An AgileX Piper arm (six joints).
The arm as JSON. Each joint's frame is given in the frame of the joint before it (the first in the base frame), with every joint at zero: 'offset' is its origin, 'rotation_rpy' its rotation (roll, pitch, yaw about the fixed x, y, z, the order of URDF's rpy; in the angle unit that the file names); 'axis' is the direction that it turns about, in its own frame. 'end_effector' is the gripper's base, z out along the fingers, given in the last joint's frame.
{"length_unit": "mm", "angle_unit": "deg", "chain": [
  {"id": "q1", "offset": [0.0, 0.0, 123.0], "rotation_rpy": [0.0, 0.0, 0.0], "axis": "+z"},
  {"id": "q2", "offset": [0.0, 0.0, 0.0], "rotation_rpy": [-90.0, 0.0, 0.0], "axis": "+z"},
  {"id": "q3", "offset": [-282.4, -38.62, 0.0], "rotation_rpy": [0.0, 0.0, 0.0], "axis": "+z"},
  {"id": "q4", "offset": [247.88, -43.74, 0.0], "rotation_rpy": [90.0, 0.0, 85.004], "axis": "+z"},
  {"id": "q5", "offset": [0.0, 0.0, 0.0], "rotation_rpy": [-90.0, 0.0, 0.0], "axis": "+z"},
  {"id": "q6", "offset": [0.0, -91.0, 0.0], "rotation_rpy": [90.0, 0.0, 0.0], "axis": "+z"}
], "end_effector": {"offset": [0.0, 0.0, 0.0], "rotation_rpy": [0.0, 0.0, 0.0]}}
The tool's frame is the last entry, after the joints.
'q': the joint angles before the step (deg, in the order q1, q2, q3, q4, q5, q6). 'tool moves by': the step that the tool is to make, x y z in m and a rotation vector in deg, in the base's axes. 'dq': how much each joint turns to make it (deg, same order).
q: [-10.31 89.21 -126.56 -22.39 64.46 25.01]
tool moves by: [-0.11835 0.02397 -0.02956 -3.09 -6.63 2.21]
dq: [0.00 -29.74 36.29 -1.79 -13.66 3.23]
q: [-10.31 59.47 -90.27 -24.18 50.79 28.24]
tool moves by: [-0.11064 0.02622 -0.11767 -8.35 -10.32 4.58]
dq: [0.00 -36.30 42.61 -4.62 -19.32 2.22]
